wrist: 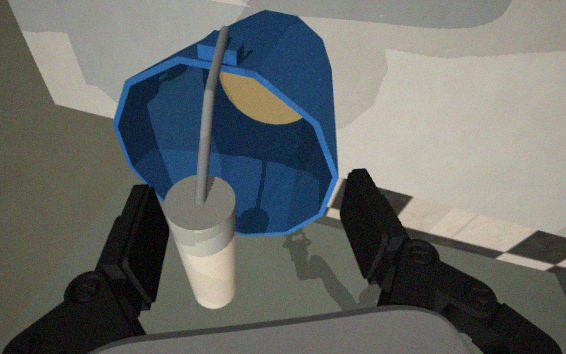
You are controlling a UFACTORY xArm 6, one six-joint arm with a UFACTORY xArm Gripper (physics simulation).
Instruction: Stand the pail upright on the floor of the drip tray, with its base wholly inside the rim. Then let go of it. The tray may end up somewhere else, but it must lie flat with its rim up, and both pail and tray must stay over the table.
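Frame: origin at the arm's base, x back, y right, z up, level; centimetres.
Seen in the pictures: gripper, fingertip midpoint: (254, 199).
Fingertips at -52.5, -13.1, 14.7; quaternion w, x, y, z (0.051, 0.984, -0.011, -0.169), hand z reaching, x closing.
A point is followed by its place in that frame, as x, y, z.
The blue pail (287, 45) @(-53.5, -10.7, 1.7) is at the upper middle of the wrist view, with its faceted mouth facing the camera and a tan round bottom inside. I cannot tell for certain whether it stands upright or lies tipped. Its grey handle wire (205, 125) @(-54.9, -10.2, 13.4) runs from a lug on the outer wall across the mouth to a cream and grey grip (210, 255) @(-54.3, -15.0, 16.9). My gripper (254, 199) @(-52.5, -13.1, 14.7) is open and empty. Its fingers are spread on either side of the grip, the left one closer to it in the view. The drip tray does not show in the wrist view.
The pale table top (465, 130) @(-32.4, -22.7, -9.0), with patches of shadow, spreads behind and right of the pail. A dark and light checkered strip (460, 220) runs along its edge at the lower right. Olive-green floor (35, 165) shows beyond the edge at the left and bottom.
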